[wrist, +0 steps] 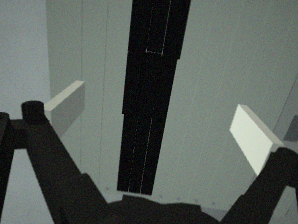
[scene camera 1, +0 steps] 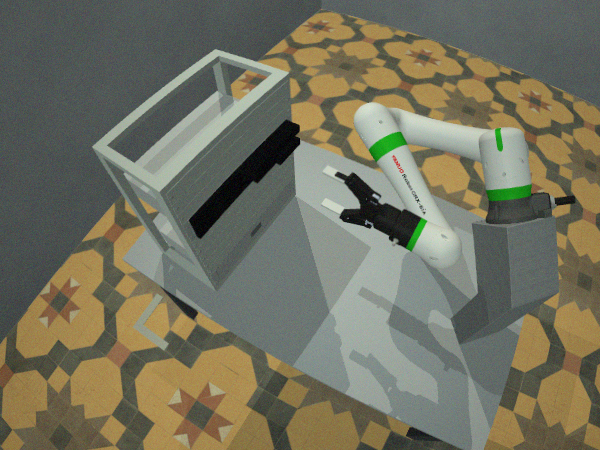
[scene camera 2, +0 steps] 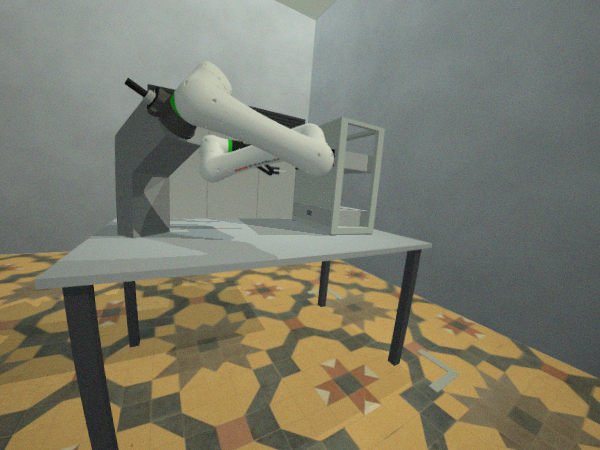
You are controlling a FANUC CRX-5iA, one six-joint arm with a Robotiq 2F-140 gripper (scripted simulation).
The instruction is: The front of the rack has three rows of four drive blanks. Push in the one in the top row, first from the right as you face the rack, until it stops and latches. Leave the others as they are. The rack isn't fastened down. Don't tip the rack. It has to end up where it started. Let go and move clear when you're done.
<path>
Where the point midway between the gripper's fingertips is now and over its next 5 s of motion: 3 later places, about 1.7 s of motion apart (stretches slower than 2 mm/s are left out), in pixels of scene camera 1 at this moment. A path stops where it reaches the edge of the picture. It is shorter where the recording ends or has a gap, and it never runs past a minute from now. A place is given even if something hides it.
My gripper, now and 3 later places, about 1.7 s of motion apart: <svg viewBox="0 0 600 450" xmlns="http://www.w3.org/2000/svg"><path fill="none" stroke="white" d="M324 186L310 163L288 138L282 135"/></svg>
</path>
